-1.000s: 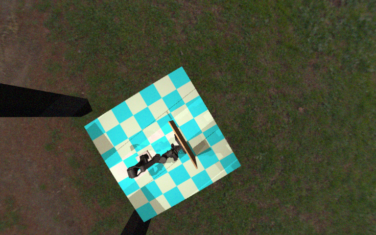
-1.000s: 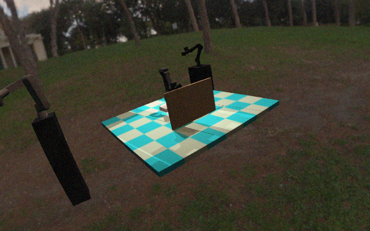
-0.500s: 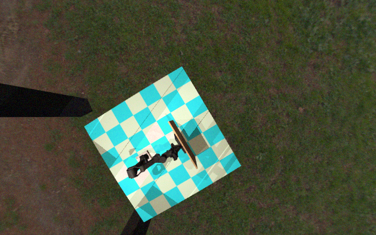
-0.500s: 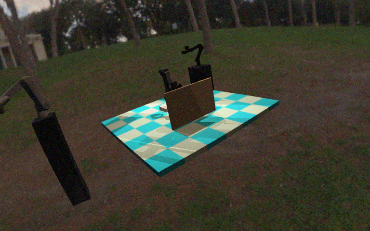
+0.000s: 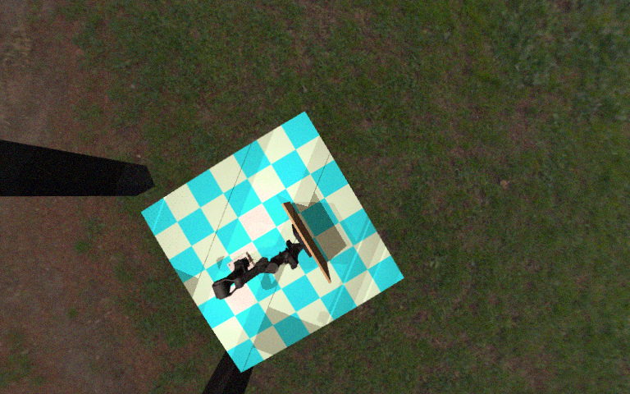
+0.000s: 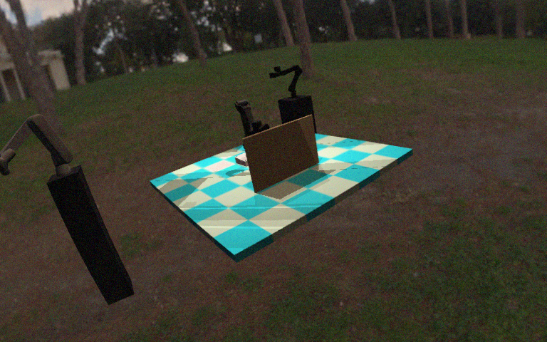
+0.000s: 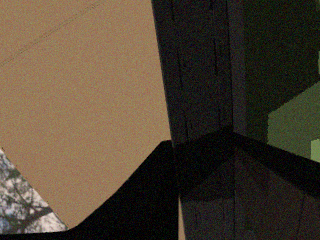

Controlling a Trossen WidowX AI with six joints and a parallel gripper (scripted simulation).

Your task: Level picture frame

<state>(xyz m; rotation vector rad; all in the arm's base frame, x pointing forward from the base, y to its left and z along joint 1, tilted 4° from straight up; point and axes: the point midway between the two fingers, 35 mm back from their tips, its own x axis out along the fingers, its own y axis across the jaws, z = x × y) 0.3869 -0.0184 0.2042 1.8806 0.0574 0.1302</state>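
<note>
The picture frame is 5 cm below my gripper tip and 2 cm to the left of it. From my gripper tip the other things lie so: wall panel 6 cm below, 1 cm to the left, 1 cm ahead.
</note>
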